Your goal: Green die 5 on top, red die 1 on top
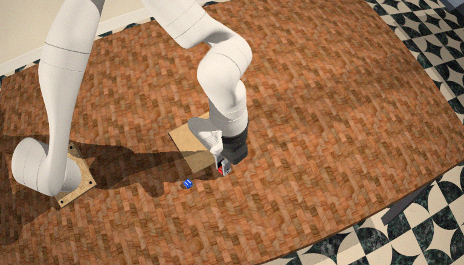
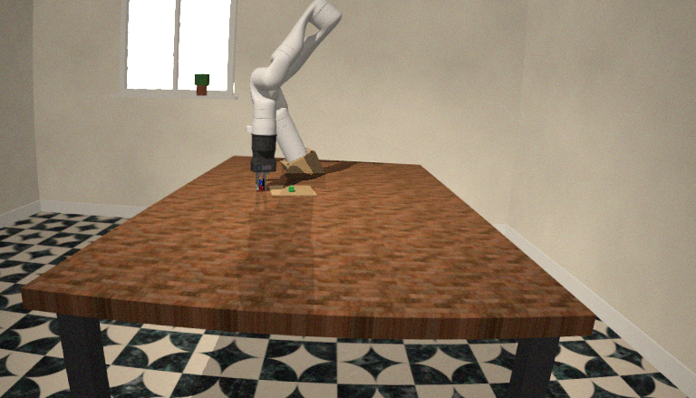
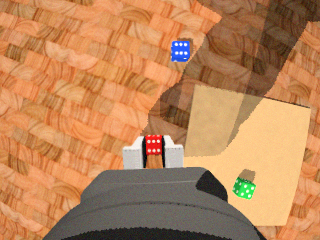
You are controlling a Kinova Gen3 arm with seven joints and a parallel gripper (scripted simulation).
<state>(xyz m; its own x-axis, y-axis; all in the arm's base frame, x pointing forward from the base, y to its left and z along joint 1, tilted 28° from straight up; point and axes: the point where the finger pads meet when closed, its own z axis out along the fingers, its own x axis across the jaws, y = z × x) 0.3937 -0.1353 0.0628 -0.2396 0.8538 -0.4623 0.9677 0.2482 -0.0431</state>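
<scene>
Now: the red die 10 mm below my hand. Also, from my hand: tan mat (100 mm to the left, 20 mm below); green die (100 mm to the left, 20 mm ahead, 10 mm below); blue die (90 mm behind, 10 mm to the left, 10 mm below).
</scene>
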